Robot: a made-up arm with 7 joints. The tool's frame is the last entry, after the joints.
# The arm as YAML. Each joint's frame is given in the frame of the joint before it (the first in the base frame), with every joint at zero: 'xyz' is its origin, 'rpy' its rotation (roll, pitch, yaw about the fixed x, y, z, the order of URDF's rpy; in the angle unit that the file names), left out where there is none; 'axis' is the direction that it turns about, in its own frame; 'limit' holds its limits. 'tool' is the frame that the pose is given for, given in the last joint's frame.
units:
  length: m
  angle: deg
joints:
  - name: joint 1
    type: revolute
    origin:
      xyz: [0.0, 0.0, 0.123]
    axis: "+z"
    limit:
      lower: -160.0
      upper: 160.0
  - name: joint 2
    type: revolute
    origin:
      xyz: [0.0, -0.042, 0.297]
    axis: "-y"
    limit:
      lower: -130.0
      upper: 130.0
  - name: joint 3
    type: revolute
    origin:
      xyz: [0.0, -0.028, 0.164]
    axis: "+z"
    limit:
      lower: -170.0
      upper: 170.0
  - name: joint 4
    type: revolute
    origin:
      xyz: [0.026, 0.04, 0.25]
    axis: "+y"
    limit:
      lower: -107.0
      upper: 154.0
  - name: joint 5
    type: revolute
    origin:
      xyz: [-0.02, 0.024, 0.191]
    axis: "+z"
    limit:
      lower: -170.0
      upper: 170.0
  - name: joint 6
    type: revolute
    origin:
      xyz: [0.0, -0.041, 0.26]
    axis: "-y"
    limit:
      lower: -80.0
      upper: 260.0
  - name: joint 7
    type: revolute
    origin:
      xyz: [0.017, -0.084, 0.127]
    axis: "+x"
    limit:
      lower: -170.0
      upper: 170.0
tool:
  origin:
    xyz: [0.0, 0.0, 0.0]
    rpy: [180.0, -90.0, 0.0]
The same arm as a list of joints. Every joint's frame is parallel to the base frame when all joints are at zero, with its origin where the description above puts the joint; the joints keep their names.
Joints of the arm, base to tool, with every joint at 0 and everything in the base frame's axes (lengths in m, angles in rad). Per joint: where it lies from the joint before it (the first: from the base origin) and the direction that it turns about. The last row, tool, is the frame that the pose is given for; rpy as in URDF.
joint 1: axis +z origin 0.0000 0.0000 0.1230
joint 2: axis -y origin 0.0000 -0.0420 0.2970
joint 3: axis +z origin 0.0000 -0.0280 0.1640
joint 4: axis +y origin 0.0260 0.0400 0.2500
joint 5: axis +z origin -0.0200 0.0240 0.1910
joint 6: axis -y origin 0.0000 -0.0410 0.2600
joint 7: axis +x origin 0.0170 -0.0840 0.1270
tool: origin 0.0000 0.0000 0.0000 rpy 3.1416 -1.5708 0.0000
Joint limits (rad, base to tool): -2.7925..2.7925 -2.2689..2.2689 -2.9671..2.9671 -1.8675..2.6878 -2.9671..2.9671 -1.3963..4.5379 -2.9671..2.9671

